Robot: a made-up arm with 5 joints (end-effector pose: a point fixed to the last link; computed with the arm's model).
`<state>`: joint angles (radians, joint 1 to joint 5).
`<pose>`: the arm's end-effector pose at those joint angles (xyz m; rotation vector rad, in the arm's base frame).
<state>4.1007 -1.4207 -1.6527 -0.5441 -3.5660</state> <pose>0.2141 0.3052 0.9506 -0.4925 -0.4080 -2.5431</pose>
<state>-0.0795 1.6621 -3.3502 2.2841 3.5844</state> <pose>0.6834 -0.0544 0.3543 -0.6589 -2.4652 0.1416</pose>
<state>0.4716 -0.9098 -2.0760 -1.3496 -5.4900</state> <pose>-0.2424 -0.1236 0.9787 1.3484 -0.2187 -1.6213</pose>
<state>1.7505 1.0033 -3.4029 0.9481 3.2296</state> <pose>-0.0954 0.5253 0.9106 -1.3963 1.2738 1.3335</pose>
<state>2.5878 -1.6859 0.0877 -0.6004 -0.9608</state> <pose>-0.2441 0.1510 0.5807 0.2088 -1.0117 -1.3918</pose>
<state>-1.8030 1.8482 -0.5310 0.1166 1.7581</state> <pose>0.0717 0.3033 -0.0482 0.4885 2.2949 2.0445</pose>
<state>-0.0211 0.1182 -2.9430 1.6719 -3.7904</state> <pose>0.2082 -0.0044 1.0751 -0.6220 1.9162 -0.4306</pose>
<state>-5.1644 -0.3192 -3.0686 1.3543 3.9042</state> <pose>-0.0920 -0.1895 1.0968 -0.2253 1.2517 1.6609</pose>
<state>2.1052 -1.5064 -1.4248 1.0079 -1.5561</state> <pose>0.0853 -0.1441 0.9818 0.4061 -1.5274 -2.1806</pose>
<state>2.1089 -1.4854 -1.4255 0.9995 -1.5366</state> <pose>0.0795 -0.1333 0.9856 0.3957 -1.5370 -2.1550</pose>
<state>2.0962 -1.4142 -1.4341 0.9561 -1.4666</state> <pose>0.0591 -0.1020 0.9983 0.3327 -1.5563 -2.0987</pose>
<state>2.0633 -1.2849 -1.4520 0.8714 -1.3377</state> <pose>0.0235 -0.0438 1.0159 0.2060 -1.5796 -2.0084</pose>
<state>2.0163 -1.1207 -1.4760 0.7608 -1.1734</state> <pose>-0.0167 0.0350 1.0275 0.0383 -1.5922 -1.9005</pose>
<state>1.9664 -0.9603 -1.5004 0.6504 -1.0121</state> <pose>-0.0486 0.1165 1.0269 -0.1296 -1.5858 -1.8001</pose>
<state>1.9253 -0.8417 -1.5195 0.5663 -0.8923</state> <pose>-0.0660 0.1783 1.0190 -0.2561 -1.5671 -1.7309</pose>
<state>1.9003 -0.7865 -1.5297 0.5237 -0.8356</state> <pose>-0.0708 0.2070 1.0137 -0.3188 -1.5501 -1.7052</pose>
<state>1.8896 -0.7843 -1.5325 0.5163 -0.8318</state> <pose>-0.0684 0.2073 1.0147 -0.3286 -1.5408 -1.7149</pose>
